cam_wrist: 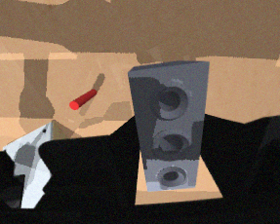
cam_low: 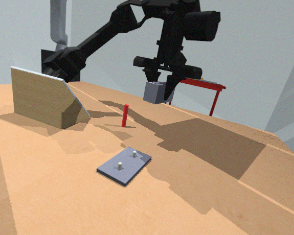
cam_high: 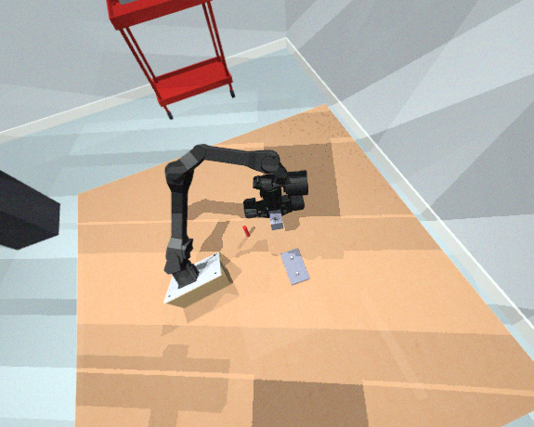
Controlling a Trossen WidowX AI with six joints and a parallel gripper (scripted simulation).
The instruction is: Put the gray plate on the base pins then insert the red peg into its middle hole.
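The base lies 15 cm to the right of my gripper tip and 13 cm below it. Also, from my gripper tip: red peg 12 cm behind, 3 cm to the left, 10 cm below; gray plate 3 cm above.
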